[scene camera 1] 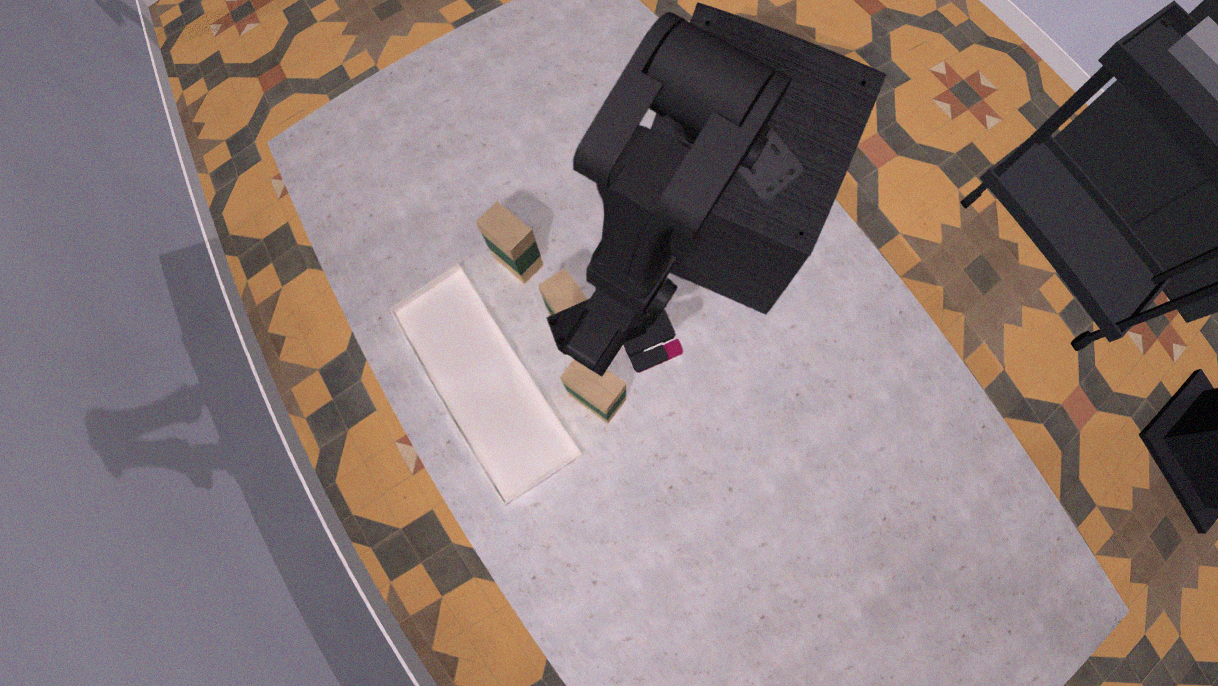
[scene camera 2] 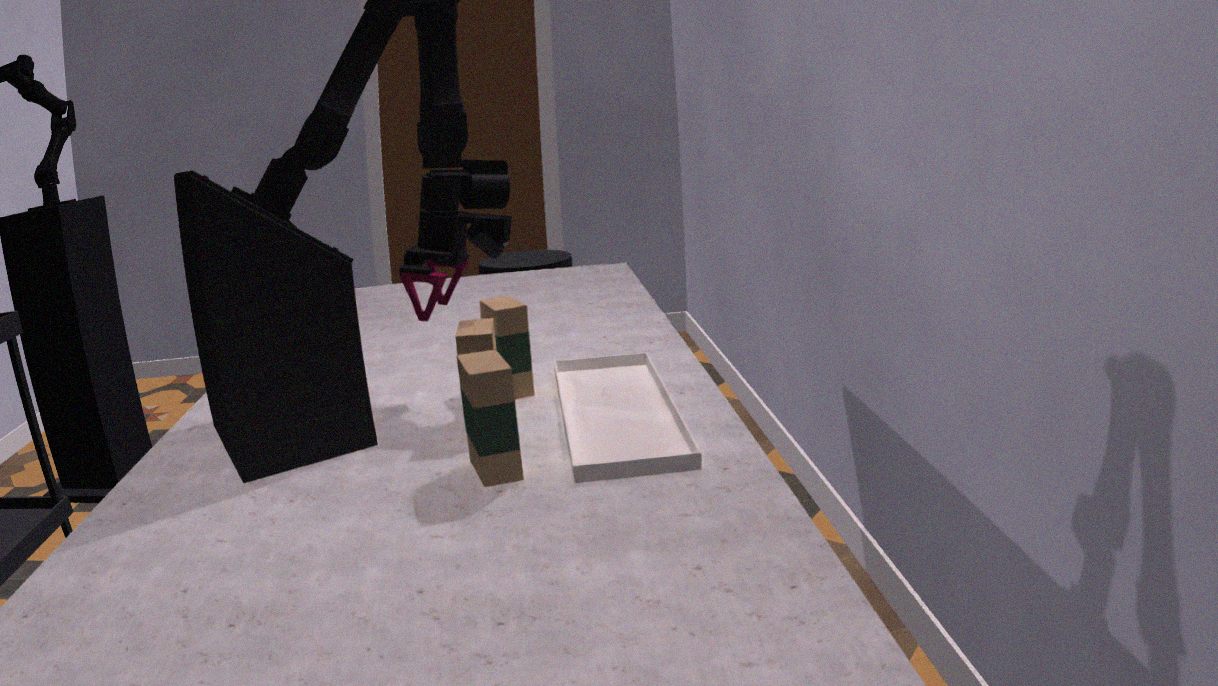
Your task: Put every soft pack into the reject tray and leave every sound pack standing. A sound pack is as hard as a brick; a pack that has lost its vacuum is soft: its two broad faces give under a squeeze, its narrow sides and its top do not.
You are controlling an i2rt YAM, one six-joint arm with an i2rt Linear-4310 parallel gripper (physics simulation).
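Places are measured from the arm's base along level axes (x left, y back, z up), in metres.
Pixels of known places: gripper, between the fingertips: point(scene camera 2: 433, 312); arm's base, origin of its link: point(scene camera 2: 265, 215).
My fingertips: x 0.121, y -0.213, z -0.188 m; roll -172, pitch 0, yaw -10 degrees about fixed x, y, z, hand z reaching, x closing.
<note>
For each thing: its top centre in the pictures, then the offset to it from my fingertips. Level surfaces: height alone.
- middle pack, centre of its top: point(scene camera 2: 483, 326) point(scene camera 1: 559, 301) dz -0.001, dx -0.099, dy -0.085 m
- farthest pack, centre of its top: point(scene camera 1: 592, 380) point(scene camera 2: 502, 302) dz +0.000, dx +0.027, dy -0.103 m
- white reject tray, centre of its top: point(scene camera 2: 616, 399) point(scene camera 1: 478, 377) dz -0.119, dx -0.100, dy -0.256 m
- pale table, height of its surface: dz -0.140 m
Three tan packs with dark green bands stand upright in a row beside the reject tray. The nearest in scene camera 2 is one pack point(scene camera 1: 509, 242) point(scene camera 2: 490, 417). The middle pack point(scene camera 1: 562, 292) point(scene camera 2: 475, 336) is partly hidden by the arm in scene camera 1 and by the nearest pack in scene camera 2. The farthest pack point(scene camera 1: 594, 392) point(scene camera 2: 513, 349) stands beyond it. The white reject tray point(scene camera 1: 485, 383) point(scene camera 2: 630, 417) holds no pack. My gripper point(scene camera 2: 434, 308) is open and empty, above the table on the base side of the farthest pack. Its fingertips are mostly hidden in scene camera 1.
The black arm base point(scene camera 1: 767, 221) point(scene camera 2: 285, 340) stands on the pale table point(scene camera 1: 809, 511) point(scene camera 2: 383, 579), on the opposite side of the packs from the tray. A wall point(scene camera 2: 937, 213) runs past the tray side. A dark cart frame point(scene camera 1: 1073, 238) stands off the table's other side.
</note>
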